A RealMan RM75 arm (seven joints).
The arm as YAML. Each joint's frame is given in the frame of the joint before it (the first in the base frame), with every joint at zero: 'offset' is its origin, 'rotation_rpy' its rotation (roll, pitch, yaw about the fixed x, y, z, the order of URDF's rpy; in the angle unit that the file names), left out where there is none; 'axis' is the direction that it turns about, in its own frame. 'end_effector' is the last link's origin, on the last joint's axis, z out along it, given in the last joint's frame.
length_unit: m
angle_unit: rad
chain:
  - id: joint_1
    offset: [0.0, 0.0, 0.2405]
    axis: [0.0, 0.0, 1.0]
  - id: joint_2
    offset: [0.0, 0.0, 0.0]
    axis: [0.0, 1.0, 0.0]
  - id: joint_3
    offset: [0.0, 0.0, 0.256]
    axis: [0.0, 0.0, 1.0]
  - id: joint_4
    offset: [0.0, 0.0, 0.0]
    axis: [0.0, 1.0, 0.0]
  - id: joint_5
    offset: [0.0, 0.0, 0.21]
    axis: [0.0, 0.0, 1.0]
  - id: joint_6
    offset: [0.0, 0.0, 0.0]
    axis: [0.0, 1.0, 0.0]
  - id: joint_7
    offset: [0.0, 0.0, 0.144]
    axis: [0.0, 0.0, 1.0]
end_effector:
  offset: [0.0, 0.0, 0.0]
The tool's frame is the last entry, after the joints.
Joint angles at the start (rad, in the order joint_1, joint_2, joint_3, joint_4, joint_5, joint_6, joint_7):
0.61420, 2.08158, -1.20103, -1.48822, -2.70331, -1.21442, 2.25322
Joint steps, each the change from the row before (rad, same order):
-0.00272, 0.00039, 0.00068, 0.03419, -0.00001, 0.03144, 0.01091
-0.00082, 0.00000, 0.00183, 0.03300, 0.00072, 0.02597, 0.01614
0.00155, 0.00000, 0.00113, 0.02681, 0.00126, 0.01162, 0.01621
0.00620, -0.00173, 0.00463, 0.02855, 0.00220, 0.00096, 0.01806
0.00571, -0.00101, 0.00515, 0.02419, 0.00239, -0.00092, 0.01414
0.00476, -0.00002, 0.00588, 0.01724, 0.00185, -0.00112, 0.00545
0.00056, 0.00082, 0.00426, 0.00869, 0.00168, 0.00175, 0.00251
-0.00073, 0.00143, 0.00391, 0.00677, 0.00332, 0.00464, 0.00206
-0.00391, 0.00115, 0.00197, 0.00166, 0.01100, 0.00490, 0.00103
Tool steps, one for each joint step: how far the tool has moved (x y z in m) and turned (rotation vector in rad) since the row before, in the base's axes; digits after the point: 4 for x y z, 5 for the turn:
0.0072, 0.0027, -0.0033, 0.01006, 0.01391, -0.02184
0.0067, 0.0023, -0.0032, 0.00868, 0.01729, -0.02571
0.0050, 0.0011, -0.0035, -0.00037, 0.01523, -0.02532
0.0047, 0.0009, -0.0033, -0.00651, 0.01638, -0.03035
0.0038, 0.0005, -0.0029, -0.00676, 0.01429, -0.02595
0.0026, 0.0004, -0.0020, -0.00555, 0.00892, -0.01596
0.0019, 0.0000, -0.0009, -0.00060, 0.00661, -0.00907
0.0015, 0.0001, -0.0008, 0.00198, 0.00836, -0.00661
0.0006, -0.0004, -0.0006, 0.00227, 0.01363, -0.00241

